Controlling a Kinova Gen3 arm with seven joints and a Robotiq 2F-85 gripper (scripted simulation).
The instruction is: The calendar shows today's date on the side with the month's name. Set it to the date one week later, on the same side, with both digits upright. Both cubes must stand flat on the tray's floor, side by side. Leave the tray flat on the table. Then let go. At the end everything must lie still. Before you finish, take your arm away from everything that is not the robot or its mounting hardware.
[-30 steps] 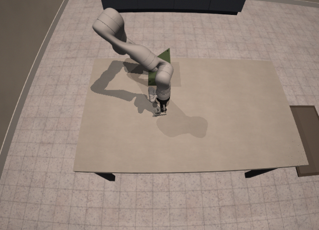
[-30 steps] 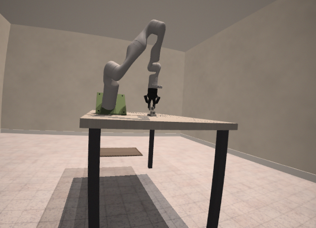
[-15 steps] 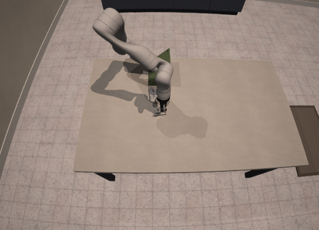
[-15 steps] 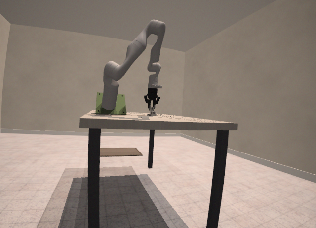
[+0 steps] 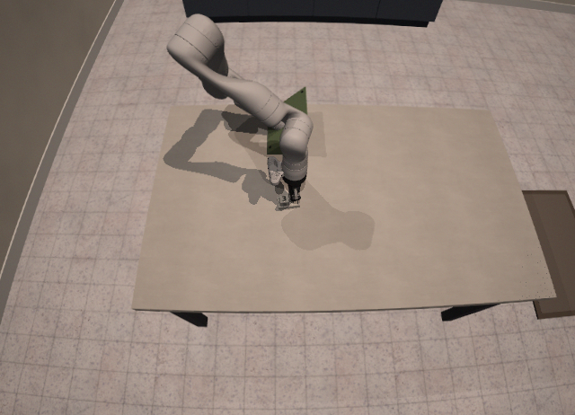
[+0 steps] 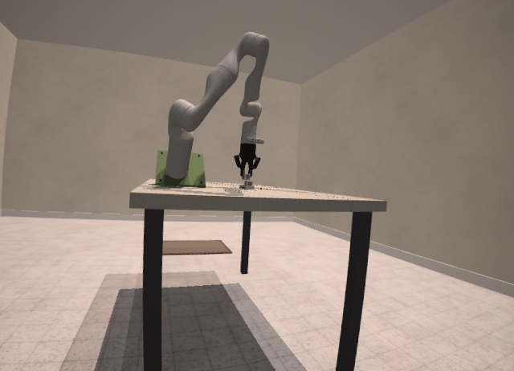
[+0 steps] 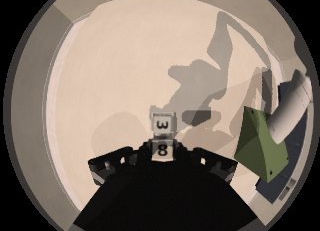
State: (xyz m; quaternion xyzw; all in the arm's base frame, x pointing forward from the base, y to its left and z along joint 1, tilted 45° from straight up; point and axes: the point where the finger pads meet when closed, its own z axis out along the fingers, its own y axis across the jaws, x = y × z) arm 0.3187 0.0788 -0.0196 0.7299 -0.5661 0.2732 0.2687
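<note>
The white tray is 10 mm to the right of my hand and 60 mm below it.
</note>
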